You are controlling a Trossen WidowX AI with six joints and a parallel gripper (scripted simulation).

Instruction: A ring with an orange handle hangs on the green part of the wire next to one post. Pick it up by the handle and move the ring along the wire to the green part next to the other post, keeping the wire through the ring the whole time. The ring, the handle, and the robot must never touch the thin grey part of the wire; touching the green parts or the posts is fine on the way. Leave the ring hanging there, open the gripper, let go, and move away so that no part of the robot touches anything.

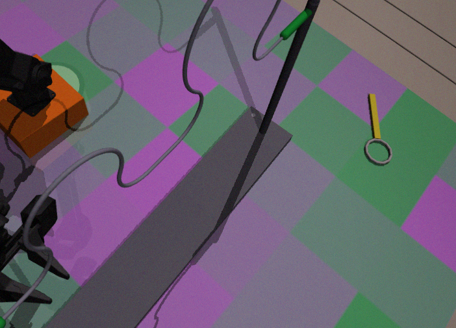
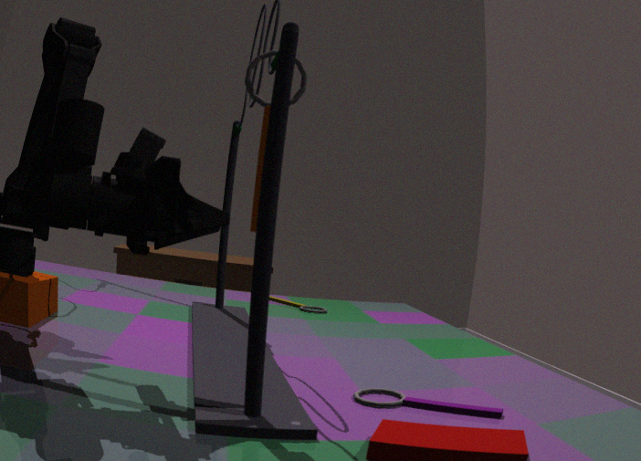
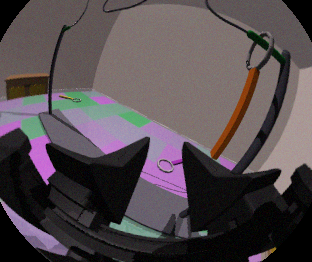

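Right now my gripper tip is 100 mm below the orange-handled ring, 70 mm to the left of it and 20 mm short of it. From my gripper tip the other things lie so: red block (230 mm to the right, 180 mm below, 160 mm ahead); then purple-handled ring (210 mm ahead, 180 mm below, 90 mm to the right); then yellow-handled ring (610 mm to the left, 310 mm ahead, 180 mm below).
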